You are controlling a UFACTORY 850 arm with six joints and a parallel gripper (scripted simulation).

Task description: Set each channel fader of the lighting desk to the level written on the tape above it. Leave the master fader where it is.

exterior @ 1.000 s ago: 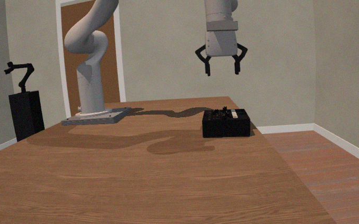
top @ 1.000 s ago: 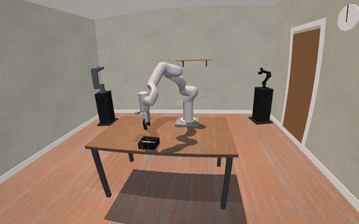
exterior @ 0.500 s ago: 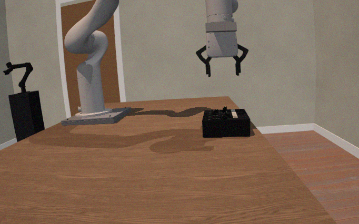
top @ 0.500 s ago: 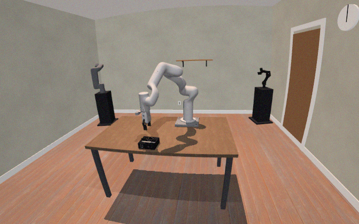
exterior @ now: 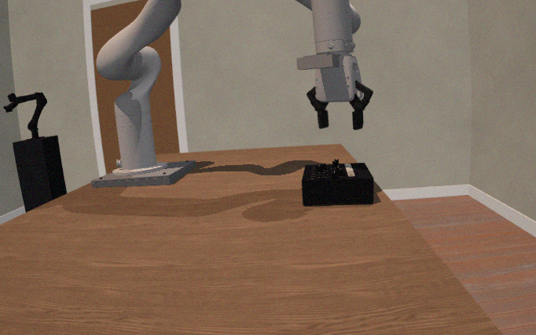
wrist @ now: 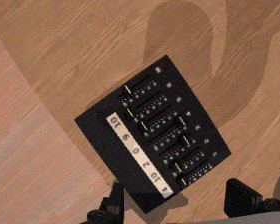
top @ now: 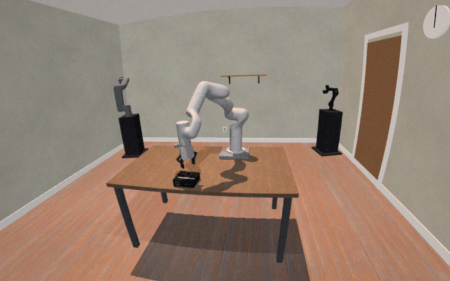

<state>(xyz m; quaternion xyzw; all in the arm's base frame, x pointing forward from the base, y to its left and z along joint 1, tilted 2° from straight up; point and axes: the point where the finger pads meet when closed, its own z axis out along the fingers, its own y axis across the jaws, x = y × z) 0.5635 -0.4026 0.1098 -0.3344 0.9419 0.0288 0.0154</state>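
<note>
Right now the master fader is 9 cm to the right of my hand, 9 cm below it and 5 cm behind it.
</note>
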